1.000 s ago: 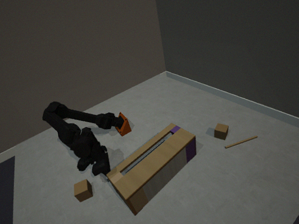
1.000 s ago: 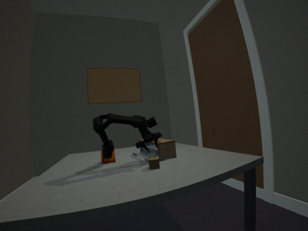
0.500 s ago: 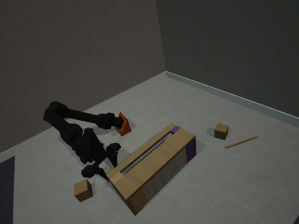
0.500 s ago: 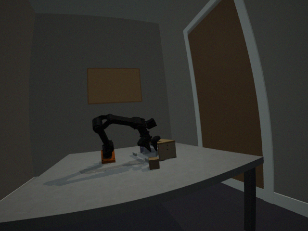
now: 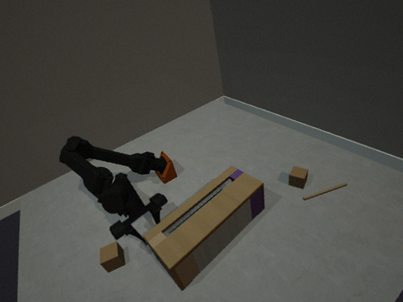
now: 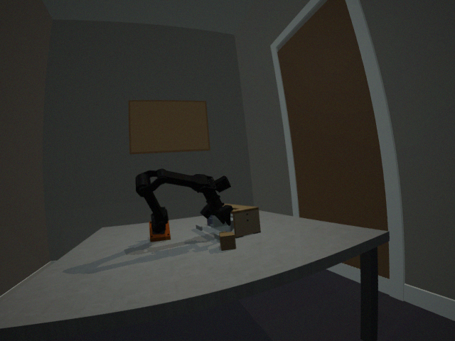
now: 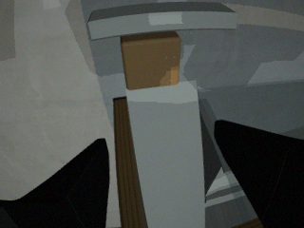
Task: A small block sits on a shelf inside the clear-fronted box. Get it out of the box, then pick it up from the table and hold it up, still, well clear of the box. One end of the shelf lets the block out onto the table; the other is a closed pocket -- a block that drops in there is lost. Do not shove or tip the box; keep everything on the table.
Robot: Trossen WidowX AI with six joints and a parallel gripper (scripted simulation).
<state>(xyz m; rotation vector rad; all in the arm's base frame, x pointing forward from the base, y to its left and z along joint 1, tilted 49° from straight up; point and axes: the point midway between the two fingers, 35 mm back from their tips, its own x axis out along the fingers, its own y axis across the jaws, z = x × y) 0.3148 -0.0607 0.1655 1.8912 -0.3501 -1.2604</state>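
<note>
The small tan block is 50 mm below my gripper tip and 20 mm behind it. The rest, counted from my gripper tip: thin wooden stick 590 mm to the left, 180 mm ahead, 60 mm below; long tan box 170 mm to the left, 30 mm ahead, 10 mm below.
</note>
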